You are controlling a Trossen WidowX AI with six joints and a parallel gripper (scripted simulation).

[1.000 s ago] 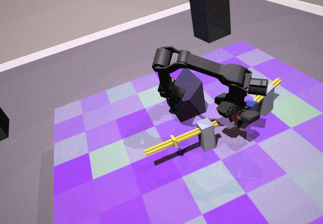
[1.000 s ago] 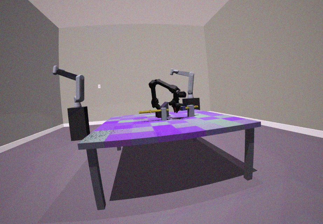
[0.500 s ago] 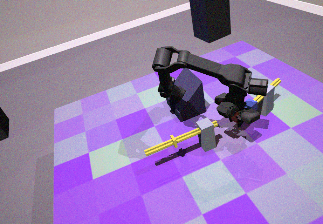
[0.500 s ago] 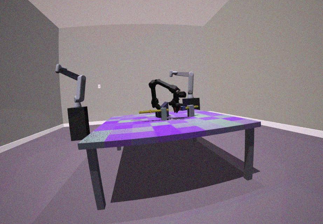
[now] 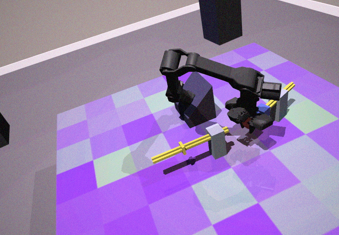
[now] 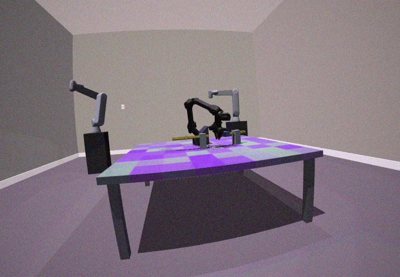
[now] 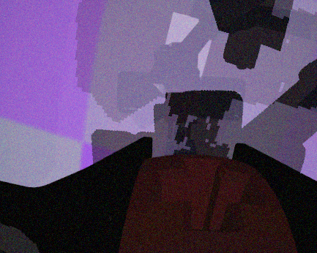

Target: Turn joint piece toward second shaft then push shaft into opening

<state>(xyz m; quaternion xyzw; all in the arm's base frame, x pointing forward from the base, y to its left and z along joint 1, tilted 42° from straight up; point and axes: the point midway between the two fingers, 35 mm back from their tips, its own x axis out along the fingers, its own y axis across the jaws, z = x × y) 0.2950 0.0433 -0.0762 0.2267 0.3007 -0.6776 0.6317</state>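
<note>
Now: gripper tip 20 mm to the right of the red square joint piece and 40 mm below it.
</note>
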